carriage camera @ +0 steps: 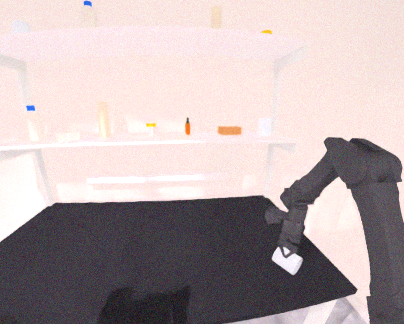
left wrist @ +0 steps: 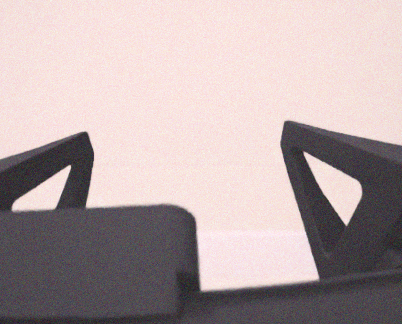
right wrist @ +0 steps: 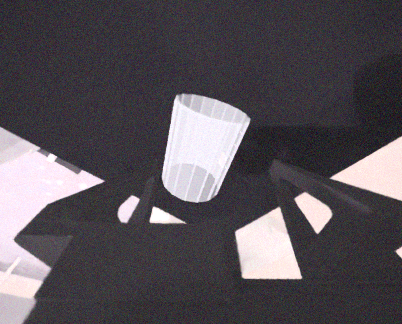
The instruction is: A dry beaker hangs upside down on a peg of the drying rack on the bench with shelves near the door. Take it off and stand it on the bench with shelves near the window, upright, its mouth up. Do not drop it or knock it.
Scene:
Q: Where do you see a clear beaker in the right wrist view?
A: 205,133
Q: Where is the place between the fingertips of my right gripper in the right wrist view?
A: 214,165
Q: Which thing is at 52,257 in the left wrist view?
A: My left gripper.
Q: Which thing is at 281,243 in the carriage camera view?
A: My right gripper.

